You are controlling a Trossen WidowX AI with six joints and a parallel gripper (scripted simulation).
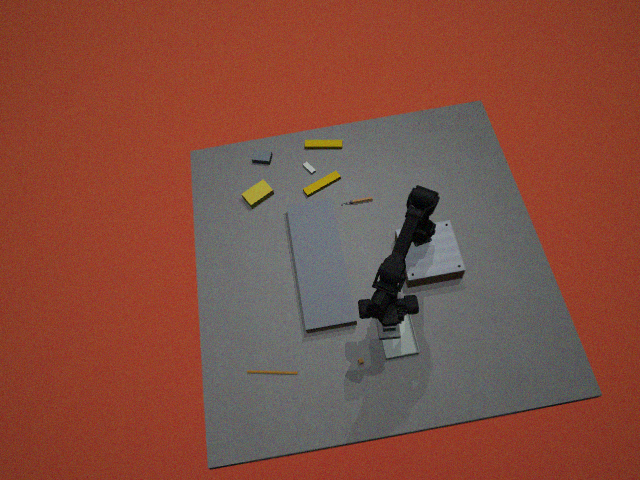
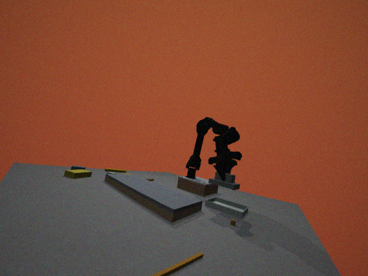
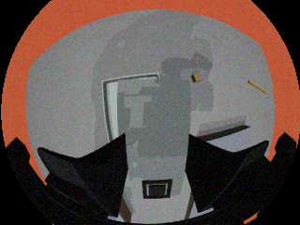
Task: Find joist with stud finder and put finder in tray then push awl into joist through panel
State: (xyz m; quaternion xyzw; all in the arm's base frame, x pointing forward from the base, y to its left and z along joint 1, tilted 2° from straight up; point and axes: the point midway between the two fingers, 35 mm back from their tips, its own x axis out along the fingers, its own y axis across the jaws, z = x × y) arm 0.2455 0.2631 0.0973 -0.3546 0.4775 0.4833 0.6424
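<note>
My gripper tip is now 12 cm above the tray, 3 cm past it and 1 cm to the right of it. From my gripper tip the other things lie so: thin orange rod: 42 cm ahead, 13 cm below, 2 cm to the right; stud finder: 2 cm to the right, 2 cm above, 1 cm behind; orange cube: 12 cm below, 12 cm ahead, 6 cm to the left.
</note>
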